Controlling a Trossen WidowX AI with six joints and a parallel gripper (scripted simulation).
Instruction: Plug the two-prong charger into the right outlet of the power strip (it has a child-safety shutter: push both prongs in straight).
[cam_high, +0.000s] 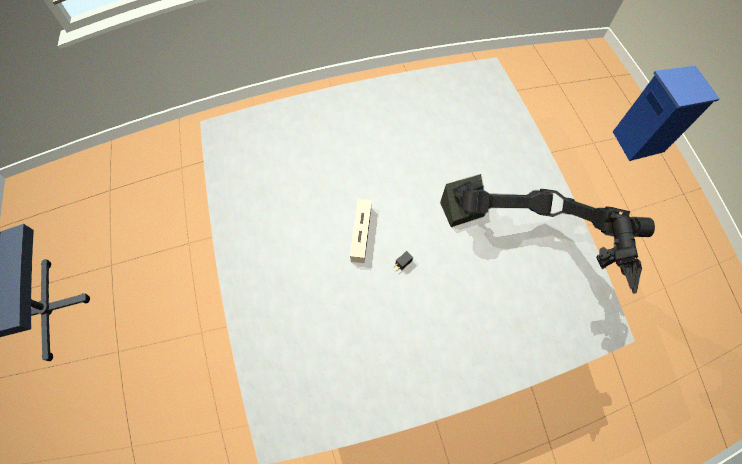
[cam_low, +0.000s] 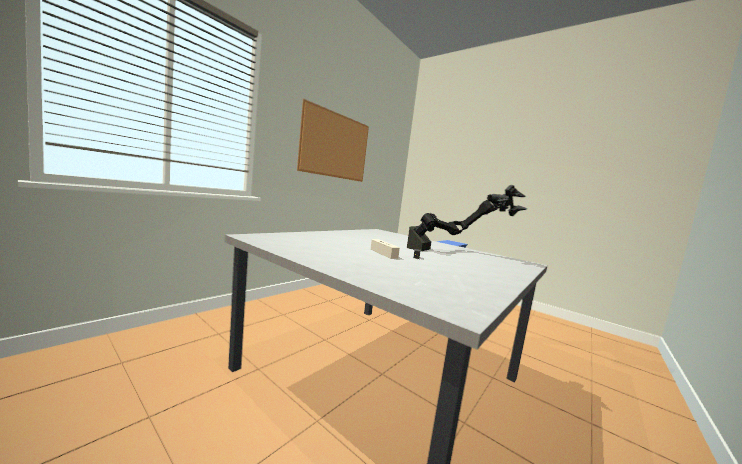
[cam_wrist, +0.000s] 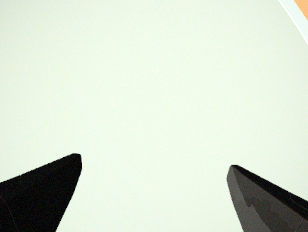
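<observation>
My gripper tip is now 460 mm short of the charger, 440 mm to the left of it and 330 mm above it.
</observation>
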